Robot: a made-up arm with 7 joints. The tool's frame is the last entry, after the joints. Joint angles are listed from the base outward.
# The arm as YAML. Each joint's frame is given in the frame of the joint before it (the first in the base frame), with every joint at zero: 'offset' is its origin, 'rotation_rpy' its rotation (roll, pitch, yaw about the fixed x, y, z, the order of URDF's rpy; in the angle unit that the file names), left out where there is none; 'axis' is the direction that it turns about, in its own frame. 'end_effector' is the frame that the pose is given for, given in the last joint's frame.
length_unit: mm
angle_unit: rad
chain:
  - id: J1
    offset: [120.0, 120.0, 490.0]
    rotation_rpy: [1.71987, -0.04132, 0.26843]
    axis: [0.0, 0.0, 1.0]
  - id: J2
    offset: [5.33, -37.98, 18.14]
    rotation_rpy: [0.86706, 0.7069, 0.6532]
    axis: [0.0, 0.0, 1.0]
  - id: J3
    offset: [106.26, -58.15, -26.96]
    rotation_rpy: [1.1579, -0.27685, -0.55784]
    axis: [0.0, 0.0, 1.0]
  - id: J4
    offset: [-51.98, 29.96, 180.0]
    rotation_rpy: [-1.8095, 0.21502, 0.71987]
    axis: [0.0, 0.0, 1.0]
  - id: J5
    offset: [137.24, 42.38, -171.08]
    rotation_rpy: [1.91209, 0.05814, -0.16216]
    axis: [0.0, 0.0, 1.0]
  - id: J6
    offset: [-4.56, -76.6, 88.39]
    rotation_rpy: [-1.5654, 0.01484, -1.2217]
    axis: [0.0, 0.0, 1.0]
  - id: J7
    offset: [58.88, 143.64, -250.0]
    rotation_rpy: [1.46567, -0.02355, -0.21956]
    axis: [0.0, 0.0, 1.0]
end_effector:
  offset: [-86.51, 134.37, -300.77]
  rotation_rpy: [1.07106, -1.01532, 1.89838]
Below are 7 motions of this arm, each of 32 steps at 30 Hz.
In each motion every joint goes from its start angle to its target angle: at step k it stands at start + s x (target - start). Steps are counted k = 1, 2, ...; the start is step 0. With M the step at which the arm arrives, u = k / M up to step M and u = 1 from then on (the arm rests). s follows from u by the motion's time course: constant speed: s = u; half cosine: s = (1 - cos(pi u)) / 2; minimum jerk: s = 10 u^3 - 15 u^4 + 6 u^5.
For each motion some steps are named. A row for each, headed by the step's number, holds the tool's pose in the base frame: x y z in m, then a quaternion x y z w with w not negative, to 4 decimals.
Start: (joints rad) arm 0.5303 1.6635 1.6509 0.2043 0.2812 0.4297 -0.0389
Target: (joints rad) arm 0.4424 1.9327 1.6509 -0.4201 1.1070 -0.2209 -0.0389
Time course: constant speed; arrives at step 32
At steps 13, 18, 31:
13: 0.1421 -0.2777 0.4863 0.6528 0.4947 0.3718 0.4370
18: 0.2177 -0.2745 0.3860 0.6468 0.4923 0.4713 0.3423
31: 0.4152 -0.1009 0.1701 0.5705 0.4187 0.7014 0.0857

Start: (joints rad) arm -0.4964 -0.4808 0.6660 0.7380 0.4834 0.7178 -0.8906
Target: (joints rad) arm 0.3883 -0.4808 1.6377 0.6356 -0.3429 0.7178 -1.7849
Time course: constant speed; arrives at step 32
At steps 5, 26, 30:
5: -0.2043 0.4244 0.4923 -0.9049 -0.0311 0.1937 0.3778
26: -0.0003 0.5884 0.3575 -0.9963 -0.0400 0.0305 0.0695
30: 0.0483 0.6060 0.3582 -0.9993 -0.0180 0.0169 0.0268

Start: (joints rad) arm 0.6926 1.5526 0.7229 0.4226 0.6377 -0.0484 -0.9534
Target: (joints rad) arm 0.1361 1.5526 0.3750 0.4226 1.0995 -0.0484 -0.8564
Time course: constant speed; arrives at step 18
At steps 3, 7, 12, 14, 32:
3: -0.0820 -0.2696 0.8373 0.0089 0.0761 0.0804 0.9938
7: -0.0417 -0.2631 0.8562 0.0257 0.1315 0.0958 0.9863
12: 0.0105 -0.2531 0.8734 0.0473 0.2010 0.1128 0.9719
14: 0.0317 -0.2486 0.8782 0.0561 0.2288 0.1188 0.9646
32: 0.0744 -0.2388 0.8841 0.0738 0.2842 0.1293 0.9471

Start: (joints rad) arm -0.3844 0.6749 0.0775 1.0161 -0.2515 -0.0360 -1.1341
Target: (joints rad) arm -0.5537 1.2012 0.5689 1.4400 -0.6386 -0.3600 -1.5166
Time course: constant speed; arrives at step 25
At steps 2, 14, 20, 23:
2: -0.2235 0.5627 0.6959 -0.9323 -0.1357 0.0765 0.3265
14: -0.0461 0.7562 0.6677 -0.9823 0.0442 0.0539 0.1738
20: 0.0865 0.8178 0.6369 -0.9820 0.1448 0.0821 0.0892
23: 0.1587 0.8355 0.6153 -0.9740 0.1948 0.1058 0.0464

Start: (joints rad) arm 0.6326 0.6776 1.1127 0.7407 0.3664 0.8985 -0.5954
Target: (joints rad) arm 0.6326 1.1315 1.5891 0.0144 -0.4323 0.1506 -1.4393
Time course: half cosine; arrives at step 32
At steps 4, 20, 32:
4: -0.0616 0.4279 0.6164 -0.1622 -0.0208 -0.4365 0.8847
20: -0.0104 0.0215 0.8785 -0.3679 0.0514 -0.0677 0.9260
32: 0.0779 -0.1265 0.8887 -0.4182 -0.0733 0.0817 0.9017

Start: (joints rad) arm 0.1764 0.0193 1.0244 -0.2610 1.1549 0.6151 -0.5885
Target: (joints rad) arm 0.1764 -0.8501 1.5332 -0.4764 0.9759 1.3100 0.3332
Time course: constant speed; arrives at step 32
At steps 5, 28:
5: 0.2954 0.3657 0.6701 -0.1142 0.6372 -0.3295 0.6873
28: 0.1977 0.4881 0.2569 0.0327 0.3092 -0.6558 0.6880

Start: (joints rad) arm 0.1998 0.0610 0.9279 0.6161 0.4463 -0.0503 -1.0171
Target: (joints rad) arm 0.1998 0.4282 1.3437 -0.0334 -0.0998 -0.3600 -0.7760
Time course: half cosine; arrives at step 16
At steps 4, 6, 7, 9, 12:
4: 0.2894 0.5717 0.8280 -0.7159 0.4141 0.0142 0.5620
6: 0.3538 0.5142 0.8563 -0.6745 0.4620 0.0635 0.5723
7: 0.3874 0.4779 0.8680 -0.6492 0.4853 0.0933 0.5782
9: 0.4481 0.3980 0.8817 -0.5945 0.5234 0.1572 0.5899
12: 0.5081 0.2903 0.8796 -0.5206 0.5515 0.2419 0.6052

